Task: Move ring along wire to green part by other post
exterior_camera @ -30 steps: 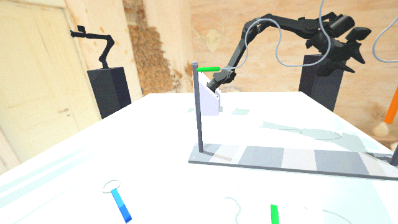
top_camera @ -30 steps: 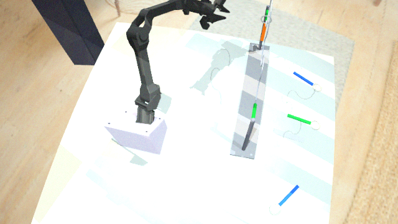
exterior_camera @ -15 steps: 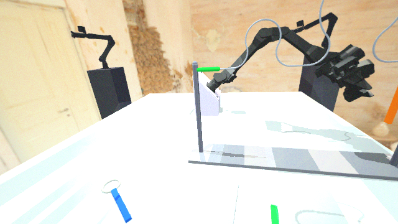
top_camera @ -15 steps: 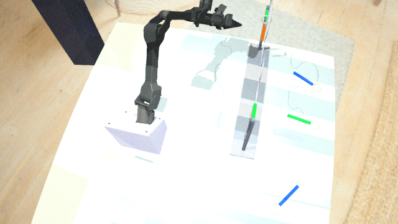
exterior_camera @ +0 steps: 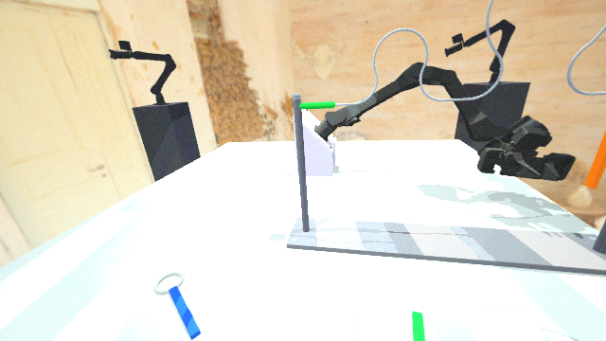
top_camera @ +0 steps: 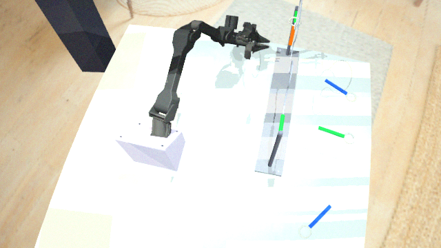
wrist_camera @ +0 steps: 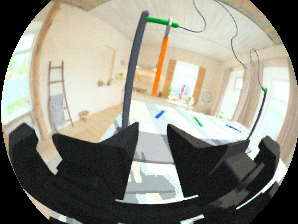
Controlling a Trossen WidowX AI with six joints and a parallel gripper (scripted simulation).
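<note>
Now: the orange-handled ring 130 mm above my gripper tip, 90 mm ahead of it and 10 mm to the right of it.
</note>
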